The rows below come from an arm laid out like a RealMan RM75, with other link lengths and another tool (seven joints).
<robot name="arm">
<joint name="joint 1" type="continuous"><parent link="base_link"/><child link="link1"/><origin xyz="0.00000 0.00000 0.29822" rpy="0.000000 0.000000 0.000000"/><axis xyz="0 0 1"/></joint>
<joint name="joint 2" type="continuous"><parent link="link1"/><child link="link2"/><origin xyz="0.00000 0.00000 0.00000" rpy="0.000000 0.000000 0.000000"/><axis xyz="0 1 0"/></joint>
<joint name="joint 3" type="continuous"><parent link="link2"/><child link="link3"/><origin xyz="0.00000 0.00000 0.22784" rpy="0.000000 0.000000 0.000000"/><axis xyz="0 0 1"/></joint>
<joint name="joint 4" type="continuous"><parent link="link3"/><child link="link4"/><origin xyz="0.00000 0.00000 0.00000" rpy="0.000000 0.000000 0.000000"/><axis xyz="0 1 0"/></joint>
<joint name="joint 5" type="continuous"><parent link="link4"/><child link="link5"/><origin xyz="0.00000 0.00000 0.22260" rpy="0.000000 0.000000 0.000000"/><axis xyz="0 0 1"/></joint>
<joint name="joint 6" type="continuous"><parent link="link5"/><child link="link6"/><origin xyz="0.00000 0.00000 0.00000" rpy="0.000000 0.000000 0.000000"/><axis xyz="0 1 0"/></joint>
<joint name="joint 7" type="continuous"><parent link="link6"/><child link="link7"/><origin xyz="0.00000 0.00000 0.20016" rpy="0.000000 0.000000 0.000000"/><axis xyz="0 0 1"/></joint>
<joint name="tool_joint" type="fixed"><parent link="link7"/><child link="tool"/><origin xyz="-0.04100 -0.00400 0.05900" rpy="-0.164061 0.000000 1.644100"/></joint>
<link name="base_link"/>
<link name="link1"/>
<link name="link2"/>
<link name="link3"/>
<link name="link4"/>
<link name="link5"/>
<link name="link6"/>
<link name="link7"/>
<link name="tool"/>
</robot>
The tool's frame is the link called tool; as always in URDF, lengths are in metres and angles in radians. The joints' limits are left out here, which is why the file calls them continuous.
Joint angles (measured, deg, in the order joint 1, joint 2, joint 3, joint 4, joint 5, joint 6, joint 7), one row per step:
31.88 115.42 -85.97 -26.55 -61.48 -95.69 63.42
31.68 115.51 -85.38 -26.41 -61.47 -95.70 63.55
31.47 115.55 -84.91 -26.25 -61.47 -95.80 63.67
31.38 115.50 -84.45 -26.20 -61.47 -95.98 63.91
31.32 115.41 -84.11 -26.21 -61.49 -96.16 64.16
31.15 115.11 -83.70 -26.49 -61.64 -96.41 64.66
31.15 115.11 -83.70 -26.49 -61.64 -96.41 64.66
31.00 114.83 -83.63 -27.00 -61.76 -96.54 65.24
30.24 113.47 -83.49 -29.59 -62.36 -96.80 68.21
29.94 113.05 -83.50 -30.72 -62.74 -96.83 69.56
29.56 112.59 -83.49 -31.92 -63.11 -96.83 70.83
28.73 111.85 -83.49 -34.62 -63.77 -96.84 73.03
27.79 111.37 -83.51 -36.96 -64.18 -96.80 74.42
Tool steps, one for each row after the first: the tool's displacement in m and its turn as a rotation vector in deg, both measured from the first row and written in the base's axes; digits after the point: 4 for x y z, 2 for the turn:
0.0010 0.0019 0.0017 0.25 0.35 -0.66
0.0024 0.0031 0.0032 0.38 0.65 -1.23
0.0030 0.0044 0.0053 0.46 0.93 -1.59
0.0034 0.0053 0.0072 0.49 1.12 -1.81
0.0045 0.0064 0.0103 0.49 1.15 -2.00
0.0045 0.0064 0.0103 0.49 1.15 -2.00
0.0048 0.0066 0.0123 0.33 1.02 -1.95
0.0064 0.0084 0.0204 -0.51 0.02 -1.93
0.0065 0.0084 0.0224 -1.08 -0.47 -1.92
0.0070 0.0085 0.0246 -1.50 -1.01 -1.93
0.0064 0.0077 0.0291 -2.03 -1.92 -1.55
0.0060 0.0063 0.0327 -2.11 -2.52 -1.18

